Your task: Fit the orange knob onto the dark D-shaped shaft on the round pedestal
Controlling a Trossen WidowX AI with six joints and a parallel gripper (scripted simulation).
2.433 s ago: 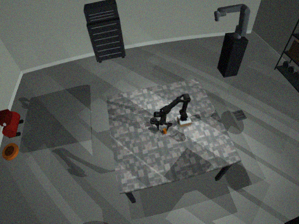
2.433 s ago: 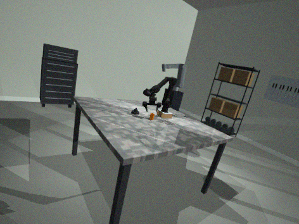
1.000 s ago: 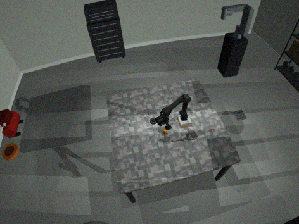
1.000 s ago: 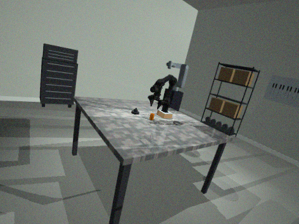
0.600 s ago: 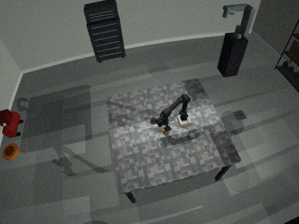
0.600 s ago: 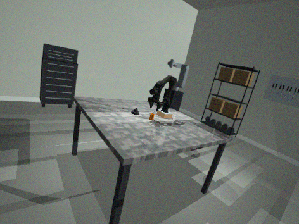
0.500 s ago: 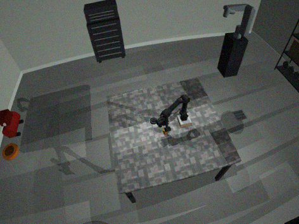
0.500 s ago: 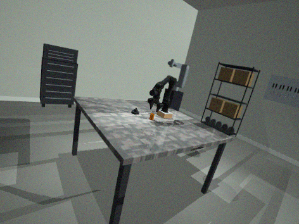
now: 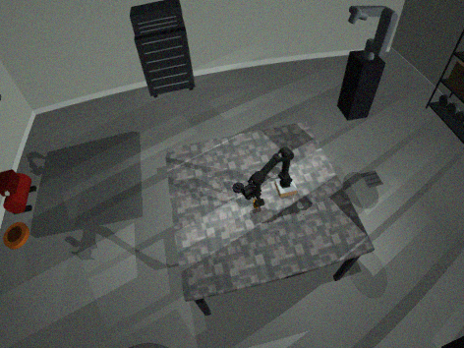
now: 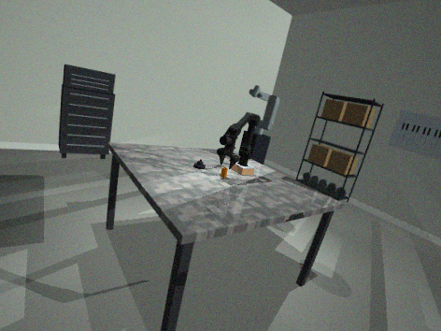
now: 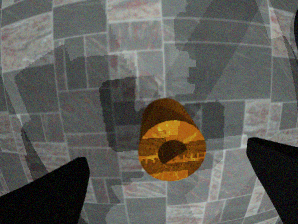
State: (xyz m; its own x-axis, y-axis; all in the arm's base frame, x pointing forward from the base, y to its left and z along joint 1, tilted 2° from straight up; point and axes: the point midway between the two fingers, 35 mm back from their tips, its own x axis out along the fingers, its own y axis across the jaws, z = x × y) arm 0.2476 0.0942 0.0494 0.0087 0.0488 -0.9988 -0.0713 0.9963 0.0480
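My gripper tip is now 4 cm above the orange knob. From my gripper tip the other things lie so: pedestal: 18 cm to the right, 8 cm ahead, 4 cm below.
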